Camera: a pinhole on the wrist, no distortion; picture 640 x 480 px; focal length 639.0 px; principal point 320.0 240.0 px. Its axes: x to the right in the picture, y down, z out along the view. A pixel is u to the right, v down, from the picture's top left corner.
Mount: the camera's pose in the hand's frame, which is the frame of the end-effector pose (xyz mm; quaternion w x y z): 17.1 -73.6 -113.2 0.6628 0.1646 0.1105 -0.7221
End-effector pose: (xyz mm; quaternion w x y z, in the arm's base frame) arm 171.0 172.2 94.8 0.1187 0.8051 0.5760 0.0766
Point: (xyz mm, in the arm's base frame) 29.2 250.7 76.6
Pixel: 577.2 382.5
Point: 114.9 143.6 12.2
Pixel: 44.0 47.0
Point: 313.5 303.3 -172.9
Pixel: outside the picture
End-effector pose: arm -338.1 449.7 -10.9 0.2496 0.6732 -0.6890 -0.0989
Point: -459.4 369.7 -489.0
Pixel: 120.8 236.4
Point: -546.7 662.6 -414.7
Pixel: outside the picture
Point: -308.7 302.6 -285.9
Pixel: 216.7 414.6
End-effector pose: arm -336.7 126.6 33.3 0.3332 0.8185 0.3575 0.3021
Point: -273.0 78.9 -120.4
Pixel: 52.9 130.3
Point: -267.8 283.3 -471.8
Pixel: 539.5 332.7
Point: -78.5 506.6 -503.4
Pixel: outside the picture
